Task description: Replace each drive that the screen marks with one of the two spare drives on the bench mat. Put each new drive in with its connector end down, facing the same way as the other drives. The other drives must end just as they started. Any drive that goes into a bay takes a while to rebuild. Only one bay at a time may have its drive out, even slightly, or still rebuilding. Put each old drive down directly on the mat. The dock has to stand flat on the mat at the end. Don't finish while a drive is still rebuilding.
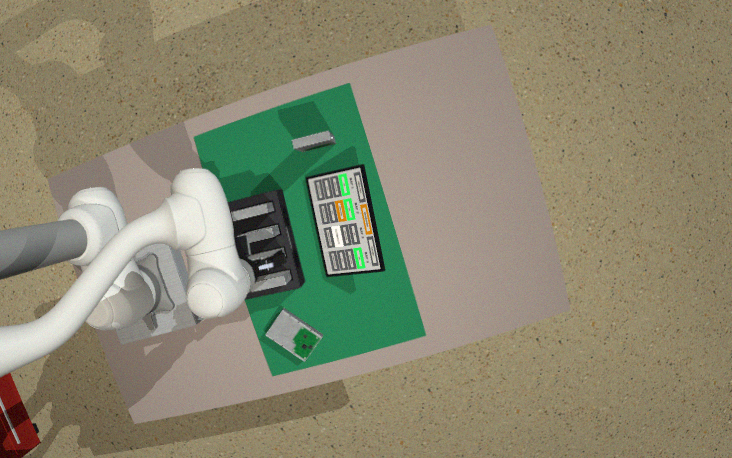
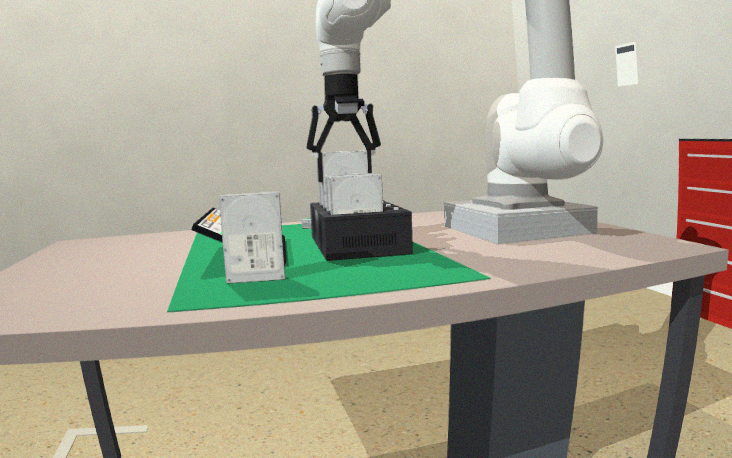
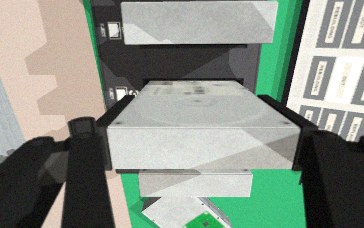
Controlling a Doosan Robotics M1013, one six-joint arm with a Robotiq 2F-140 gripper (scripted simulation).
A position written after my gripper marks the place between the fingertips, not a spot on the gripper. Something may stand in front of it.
I see my gripper (image 2: 345, 180) and a green mat (image 1: 356, 314).
My gripper also shows in image 3 (image 3: 195, 109). The green mat shows as well in image 2 (image 2: 202, 285).
